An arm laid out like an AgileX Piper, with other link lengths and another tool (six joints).
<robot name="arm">
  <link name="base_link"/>
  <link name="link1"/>
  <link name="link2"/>
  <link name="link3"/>
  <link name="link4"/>
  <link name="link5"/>
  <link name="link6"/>
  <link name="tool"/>
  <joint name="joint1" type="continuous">
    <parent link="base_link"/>
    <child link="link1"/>
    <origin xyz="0 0 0.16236"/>
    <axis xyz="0 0 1"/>
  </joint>
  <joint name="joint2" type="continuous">
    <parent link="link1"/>
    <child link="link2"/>
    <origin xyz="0 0 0"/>
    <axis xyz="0 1 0"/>
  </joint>
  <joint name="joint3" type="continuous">
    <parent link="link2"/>
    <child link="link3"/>
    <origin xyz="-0.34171 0 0.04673"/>
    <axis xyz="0 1 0"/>
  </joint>
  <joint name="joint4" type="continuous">
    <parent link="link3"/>
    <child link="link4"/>
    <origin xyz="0.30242 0 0.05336"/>
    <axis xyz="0.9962 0 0.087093"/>
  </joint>
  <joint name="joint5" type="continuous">
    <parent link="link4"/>
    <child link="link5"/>
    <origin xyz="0 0 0"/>
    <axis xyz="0 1 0"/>
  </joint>
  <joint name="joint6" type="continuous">
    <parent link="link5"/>
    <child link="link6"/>
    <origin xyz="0.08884 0 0.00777"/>
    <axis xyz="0.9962 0 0.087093"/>
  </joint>
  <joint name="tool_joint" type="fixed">
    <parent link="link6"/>
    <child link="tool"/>
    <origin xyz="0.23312 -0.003 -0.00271" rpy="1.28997 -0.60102 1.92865"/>
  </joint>
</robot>
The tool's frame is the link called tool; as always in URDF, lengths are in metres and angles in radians. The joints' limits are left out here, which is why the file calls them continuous.
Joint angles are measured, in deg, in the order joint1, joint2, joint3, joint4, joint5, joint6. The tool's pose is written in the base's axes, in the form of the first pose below.
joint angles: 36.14 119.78 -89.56 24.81 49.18 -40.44
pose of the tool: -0.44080 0.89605 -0.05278 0.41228; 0.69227 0.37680 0.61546 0.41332; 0.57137 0.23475 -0.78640 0.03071; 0 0 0 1
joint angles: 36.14 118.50 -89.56 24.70 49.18 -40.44
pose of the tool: -0.45224 0.89107 -0.03834 0.41475; 0.68519 0.37463 0.62464 0.41456; 0.57096 0.25622 -0.77997 0.04346; 0 0 0 1
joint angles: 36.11 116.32 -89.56 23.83 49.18 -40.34
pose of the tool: -0.47646 0.87912 -0.01106 0.41997; 0.67703 0.37490 0.63331 0.41356; 0.56090 0.29426 -0.77382 0.06435; 0 0 0 1
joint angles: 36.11 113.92 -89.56 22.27 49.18 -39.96
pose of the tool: -0.50425 0.86328 0.02198 0.42596; 0.67251 0.37660 0.63711 0.41001; 0.54173 0.33604 -0.77046 0.08671; 0 0 0 1
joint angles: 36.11 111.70 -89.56 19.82 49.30 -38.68
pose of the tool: -0.52346 0.85001 0.05891 0.43225; 0.67918 0.37451 0.63124 0.40244; 0.51450 0.37044 -0.77335 0.10615; 0 0 0 1
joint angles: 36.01 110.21 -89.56 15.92 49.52 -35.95
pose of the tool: -0.52499 0.84509 0.10103 0.44084; 0.70605 0.36614 0.60617 0.38801; 0.47527 0.38956 -0.78889 0.11681; 0 0 0 1
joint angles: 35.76 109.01 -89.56 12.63 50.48 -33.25
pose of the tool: -0.51312 0.84835 0.13037 0.44562; 0.73401 0.35499 0.57898 0.37251; 0.44490 0.39278 -0.80485 0.12431; 0 0 0 1
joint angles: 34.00 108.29 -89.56 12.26 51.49 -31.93
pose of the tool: -0.47460 0.86748 0.14912 0.45286; 0.75723 0.31602 0.57160 0.35535; 0.44872 0.38420 -0.80687 0.12922; 0 0 0 1
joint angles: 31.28 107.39 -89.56 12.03 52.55 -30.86
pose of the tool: -0.42556 0.88745 0.17699 0.46465; 0.78346 0.26344 0.56283 0.33072; 0.45286 0.37818 -0.80740 0.13589; 0 0 0 1
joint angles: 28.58 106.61 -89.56 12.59 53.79 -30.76
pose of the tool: -0.38324 0.90327 0.19294 0.47272; 0.79950 0.21981 0.55900 0.30858; 0.46252 0.36849 -0.80641 0.14157; 0 0 0 1
